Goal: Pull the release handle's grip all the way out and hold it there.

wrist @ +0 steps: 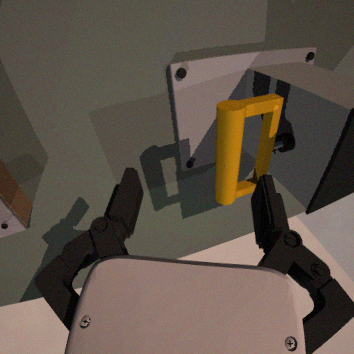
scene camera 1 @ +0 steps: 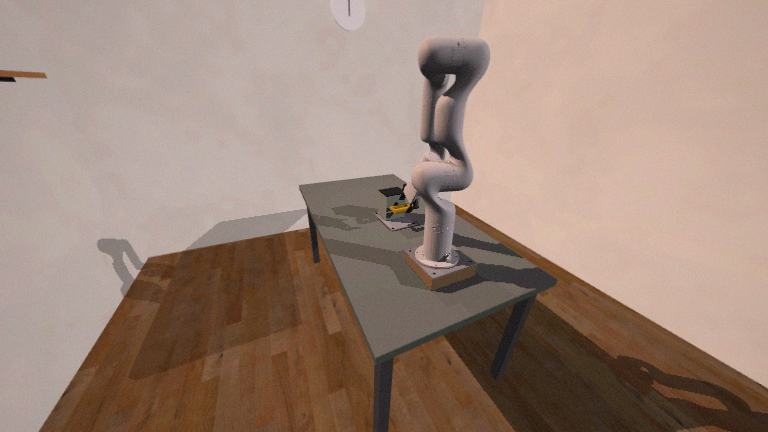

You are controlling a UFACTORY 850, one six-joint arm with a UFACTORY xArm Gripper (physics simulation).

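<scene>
The release handle is a yellow loop with a thick round grip bar (scene camera 1: 400, 208) (wrist: 230, 155). It stands out in front of a grey housing (scene camera 1: 382, 205) (wrist: 315, 130) with a black top. In the wrist view a short rod and dark collar (wrist: 286, 142) show behind the loop. My gripper (scene camera 1: 406, 202) (wrist: 196, 182) is wide open with nothing held. In the wrist view the grip bar appears between the two fingers, closer to the right one. The right fingertip overlaps the loop's lower arm in the picture; whether they touch I cannot tell.
The housing stands on a pale base plate (scene camera 1: 394, 226) (wrist: 200, 95) with dark bolts, on the grey-green table (scene camera 1: 354, 279) (wrist: 125, 55). The robot's wooden mounting block (scene camera 1: 453, 278) (wrist: 15, 195) is at the wrist view's left edge. Shadows of handle and gripper fall on the table.
</scene>
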